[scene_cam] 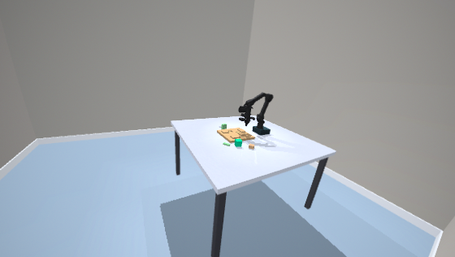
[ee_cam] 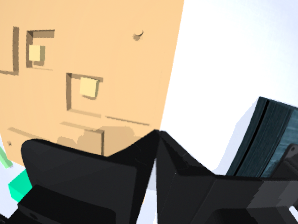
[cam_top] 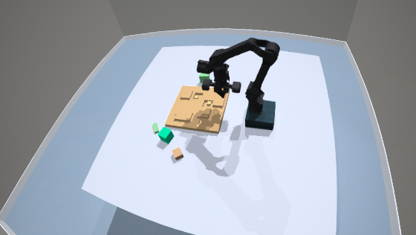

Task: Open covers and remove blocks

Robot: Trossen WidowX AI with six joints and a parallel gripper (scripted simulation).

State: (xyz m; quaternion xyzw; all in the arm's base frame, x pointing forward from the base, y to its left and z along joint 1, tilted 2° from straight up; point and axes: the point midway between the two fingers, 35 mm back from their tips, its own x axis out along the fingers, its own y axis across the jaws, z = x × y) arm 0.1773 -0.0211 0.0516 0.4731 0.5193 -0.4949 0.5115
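The tan puzzle board is 13 cm ahead of my gripper tip, 6 cm below it and 3 cm to the left of it. The rest, counted from my gripper tip: tan cube 33 cm to the left, 14 cm ahead, 7 cm below; then light green bar 33 cm ahead, 21 cm to the left, 8 cm below; then green cube 25 cm to the left, 24 cm ahead, 6 cm below.
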